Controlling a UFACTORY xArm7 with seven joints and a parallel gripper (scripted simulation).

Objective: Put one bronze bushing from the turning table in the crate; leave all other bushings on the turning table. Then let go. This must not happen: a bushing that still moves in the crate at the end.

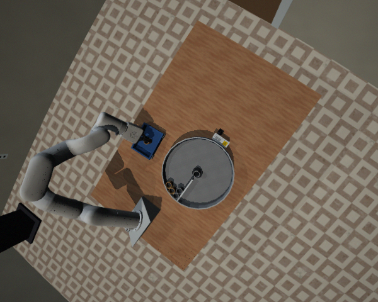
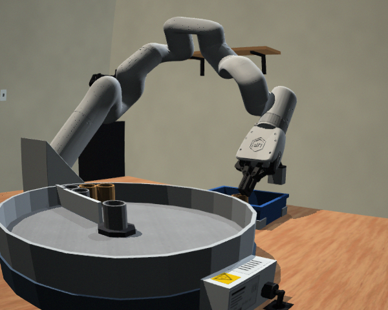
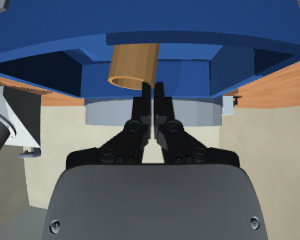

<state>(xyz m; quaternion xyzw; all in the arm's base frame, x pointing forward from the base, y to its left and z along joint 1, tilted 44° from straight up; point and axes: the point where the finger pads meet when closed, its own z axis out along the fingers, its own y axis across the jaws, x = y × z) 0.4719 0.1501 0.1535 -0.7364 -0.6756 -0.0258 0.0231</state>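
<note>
My gripper is now 20 mm past the blue crate and 50 mm above it. The rest, counted from my hand: grey turning table 10 mm behind, 370 mm to the right, 20 mm below.
</note>
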